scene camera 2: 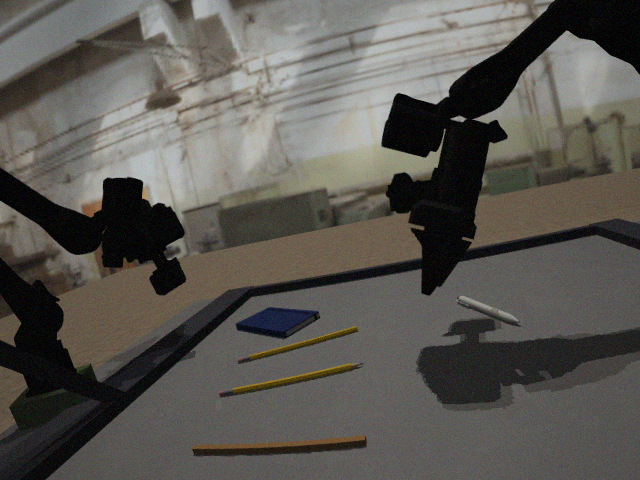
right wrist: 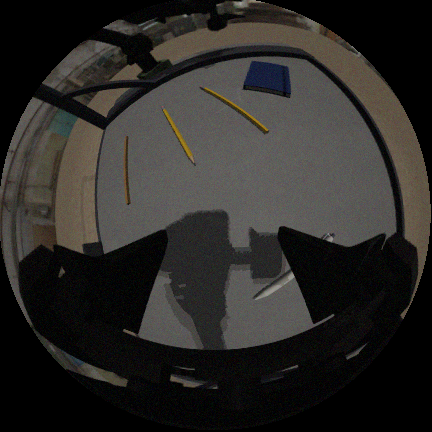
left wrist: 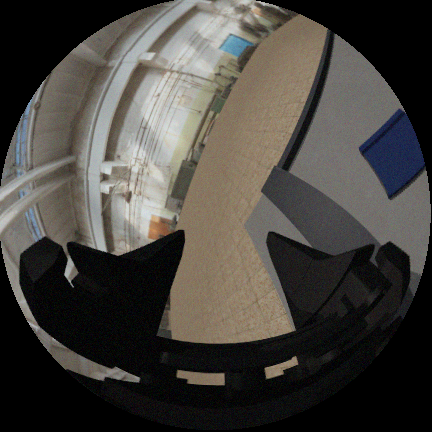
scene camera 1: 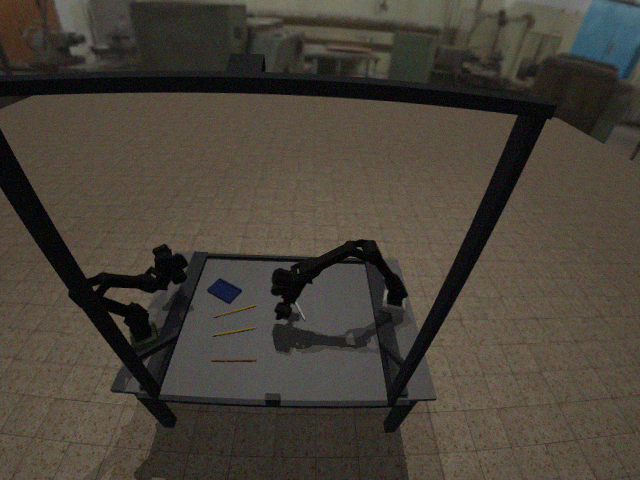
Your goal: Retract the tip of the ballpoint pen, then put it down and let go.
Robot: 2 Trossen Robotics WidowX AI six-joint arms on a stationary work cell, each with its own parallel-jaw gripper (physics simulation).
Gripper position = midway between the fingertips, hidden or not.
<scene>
The left gripper [scene camera 2: 170, 249] is open, with nothing in its grasp. Also in view: a blue notebook [scene camera 2: 280, 322]. Also in view: the right gripper [scene camera 2: 432, 290] and a dark frame [scene camera 1: 247, 82].
The blue notebook is seen too in the right wrist view [right wrist: 268, 77] and in the left wrist view [left wrist: 383, 150]. The left gripper shows as well in the left wrist view [left wrist: 226, 236]. The right gripper also shows in the right wrist view [right wrist: 223, 234].
</scene>
